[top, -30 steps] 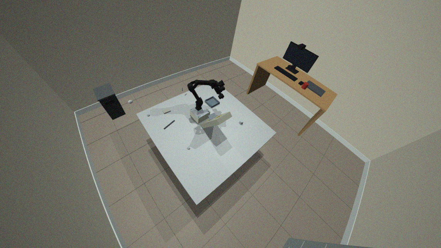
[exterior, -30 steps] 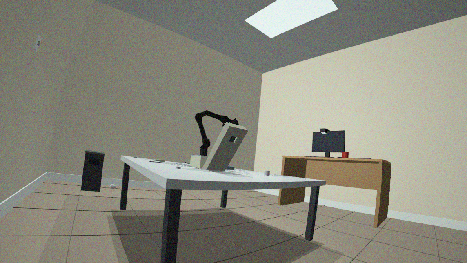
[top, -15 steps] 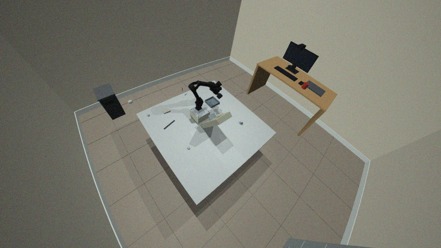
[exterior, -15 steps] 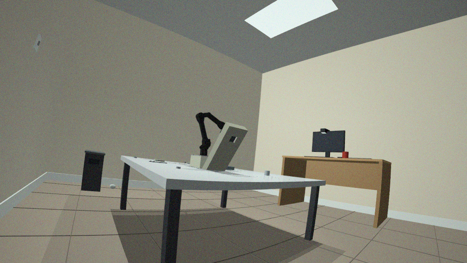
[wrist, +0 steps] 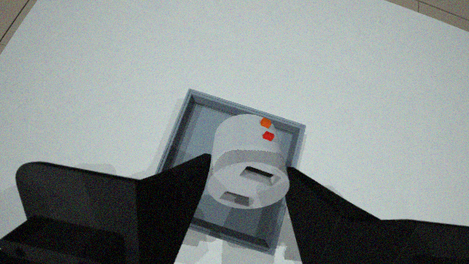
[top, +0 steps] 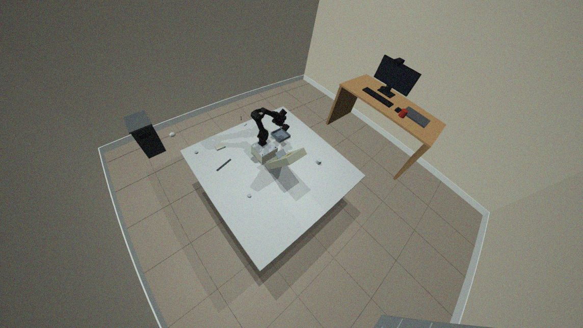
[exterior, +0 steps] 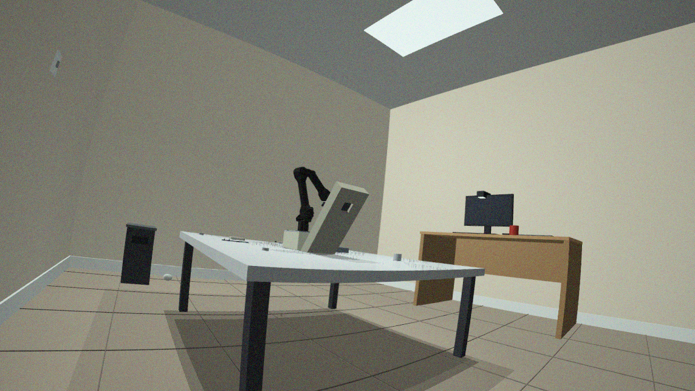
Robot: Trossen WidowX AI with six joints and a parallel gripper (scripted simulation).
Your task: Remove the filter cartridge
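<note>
The grey square tray is 12 cm below my gripper tip and 1 cm behind it. The rest, counted from my gripper tip: grey round filter cartridge: right at my gripper tip; small beige block: 57 cm to the right, 30 cm behind, 12 cm below.
</note>
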